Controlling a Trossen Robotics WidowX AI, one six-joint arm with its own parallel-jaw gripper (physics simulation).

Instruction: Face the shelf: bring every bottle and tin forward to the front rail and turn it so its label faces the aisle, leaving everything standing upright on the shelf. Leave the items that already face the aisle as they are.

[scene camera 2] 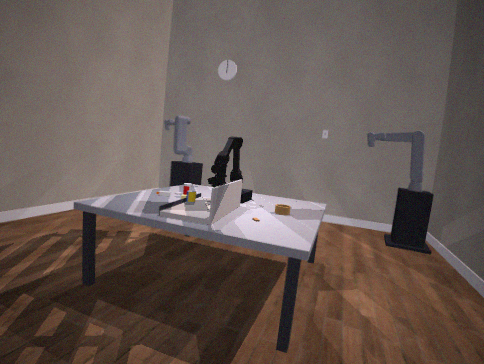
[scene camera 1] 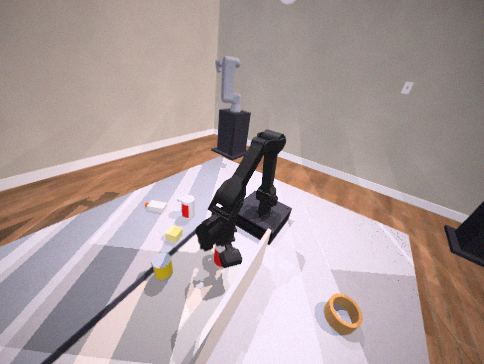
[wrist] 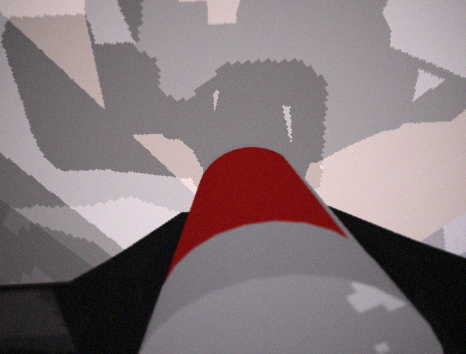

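Seen in the pictures: gripper, fingertip midpoint: [wrist: 253, 217]; arm's base, link origin: [scene camera 1: 264, 210].
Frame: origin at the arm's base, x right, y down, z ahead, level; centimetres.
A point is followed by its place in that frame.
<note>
My gripper [scene camera 1: 221, 255] @(y 1.6, x -2.9, z 30.2 cm) [wrist: 253, 217] @(y 1.6, x -2.9, z 30.2 cm) is shut on a white bottle with a red label [scene camera 1: 218, 256] @(y -1.2, x -3.4, z 32.8 cm) [wrist: 260, 192] @(y -2.1, x -1.6, z 32.7 cm). The bottle stands between the black fingers, in front of the shelf's pale back panel [scene camera 1: 246, 284] @(y 0.5, x -15.7, z 32.7 cm) [scene camera 2: 228, 201] @(y -0.2, x -18.3, z 46.7 cm). In the wrist view part of its red label shows on the far side; its lower part is hidden in scene camera 1. A yellow tin with a pale top [scene camera 1: 163, 270] @(y -0.8, x 4.9, z 47.8 cm) [scene camera 2: 191, 197] @(y 1.1, x 5.7, z 48.9 cm) stands upright close to the dark front rail [scene camera 1: 110, 303] @(y 2.3, x 8.0, z 61.9 cm) [scene camera 2: 172, 205] @(y 4.1, x 7.2, z 64.7 cm). Whether its label faces the aisle I cannot tell.
Beyond the rail are a red-and-white cylinder [scene camera 1: 187, 207] @(y 0.2, x 25.4, z 24.3 cm) [scene camera 2: 186, 189] @(y 1.4, x 26.6, z 25.2 cm), standing, a pale yellow block [scene camera 1: 174, 233] @(y 3.6, x 18.9, z 35.3 cm) and a white item with an orange end [scene camera 1: 157, 206] @(y 4.6, x 39.5, z 31.2 cm), lying down. An orange ring [scene camera 1: 350, 327] @(y 2.6, x -44.6, z 20.9 cm) [scene camera 2: 282, 212] @(y 5.8, x -43.7, z 21.4 cm) lies behind the back panel, with a small orange piece [scene camera 2: 256, 219] @(y 6.6, x -37.1, z 48.1 cm).
</note>
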